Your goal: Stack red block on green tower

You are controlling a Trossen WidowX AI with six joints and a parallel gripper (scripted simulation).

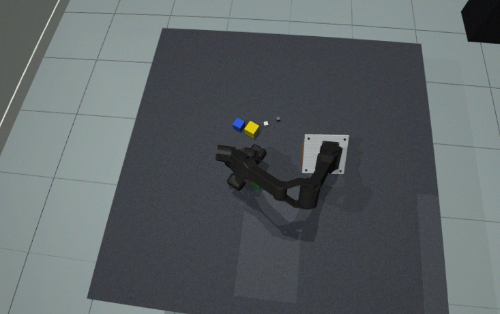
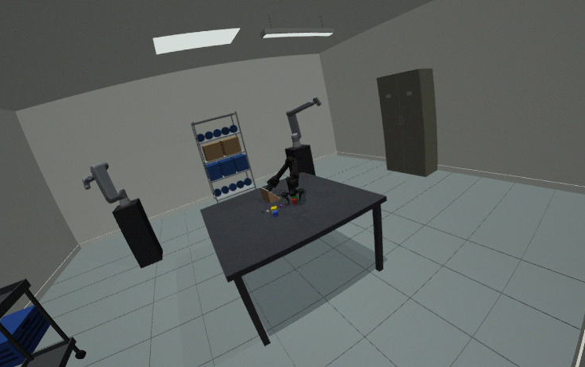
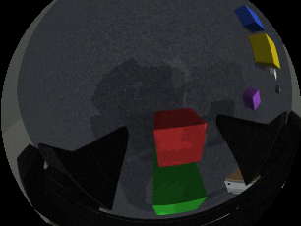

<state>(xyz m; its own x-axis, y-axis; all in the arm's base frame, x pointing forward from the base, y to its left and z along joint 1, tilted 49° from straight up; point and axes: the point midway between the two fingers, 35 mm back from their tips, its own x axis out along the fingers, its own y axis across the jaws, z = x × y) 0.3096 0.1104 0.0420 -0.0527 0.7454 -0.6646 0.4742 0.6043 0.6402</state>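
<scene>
Right now the red block is 1 cm behind my gripper tip. From my gripper tip the other things lie so: blue block: 6 cm ahead, 22 cm to the right; then yellow block: 20 cm to the right, 1 cm above; then purple block: 4 cm behind, 11 cm to the right, 1 cm below.
</scene>
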